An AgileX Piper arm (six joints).
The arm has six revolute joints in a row. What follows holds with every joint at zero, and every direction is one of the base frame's. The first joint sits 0.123 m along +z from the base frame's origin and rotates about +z. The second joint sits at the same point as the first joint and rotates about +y. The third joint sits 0.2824 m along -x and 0.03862 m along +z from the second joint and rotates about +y. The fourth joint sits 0.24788 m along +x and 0.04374 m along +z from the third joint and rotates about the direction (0.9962, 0, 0.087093). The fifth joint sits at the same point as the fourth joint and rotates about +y. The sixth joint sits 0.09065 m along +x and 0.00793 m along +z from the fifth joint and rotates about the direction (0.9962, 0, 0.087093). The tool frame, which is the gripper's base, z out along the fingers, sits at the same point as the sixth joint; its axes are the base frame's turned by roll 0, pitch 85 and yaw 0 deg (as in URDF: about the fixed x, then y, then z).
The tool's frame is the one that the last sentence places.
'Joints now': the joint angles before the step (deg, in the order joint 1, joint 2, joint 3, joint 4, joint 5, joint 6). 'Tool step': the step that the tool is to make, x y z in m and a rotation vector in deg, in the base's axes. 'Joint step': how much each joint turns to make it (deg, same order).
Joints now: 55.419, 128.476, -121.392, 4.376, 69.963, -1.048
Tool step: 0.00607, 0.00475, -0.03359, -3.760, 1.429, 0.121
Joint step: -0.109, 3.932, -0.017, -0.916, 0.002, -0.172
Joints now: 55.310, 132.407, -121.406, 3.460, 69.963, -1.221
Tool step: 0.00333, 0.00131, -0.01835, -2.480, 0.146, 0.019
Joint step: 0.000, 2.116, 0.001, -1.335, -0.001, 0.149
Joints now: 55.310, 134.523, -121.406, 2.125, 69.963, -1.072
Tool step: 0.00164, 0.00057, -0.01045, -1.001, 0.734, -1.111
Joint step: -0.087, 1.206, -0.002, -0.180, 0.001, 1.073
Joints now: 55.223, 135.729, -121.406, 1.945, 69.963, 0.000
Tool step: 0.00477, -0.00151, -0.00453, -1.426, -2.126, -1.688
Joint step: -0.034, 0.539, -0.003, -3.009, -0.594, 2.189
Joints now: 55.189, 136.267, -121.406, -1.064, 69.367, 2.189
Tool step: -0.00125, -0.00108, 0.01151, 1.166, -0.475, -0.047
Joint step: -0.001, -1.328, -0.003, 0.279, 0.102, 0.000
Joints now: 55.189, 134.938, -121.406, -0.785, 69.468, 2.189
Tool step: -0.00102, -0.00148, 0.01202, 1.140, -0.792, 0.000
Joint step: -0.001, -1.388, 0.000, 0.001, 0.000, -0.001
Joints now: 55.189, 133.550, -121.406, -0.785, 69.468, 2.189
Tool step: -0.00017, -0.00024, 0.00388, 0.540, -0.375, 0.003
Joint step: 0.000, -0.440, 0.000, 0.000, -0.218, 0.000
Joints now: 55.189, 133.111, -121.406, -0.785, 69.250, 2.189
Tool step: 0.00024, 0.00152, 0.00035, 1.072, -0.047, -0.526
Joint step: 0.000, -0.001, 0.002, 0.451, -0.904, 0.498
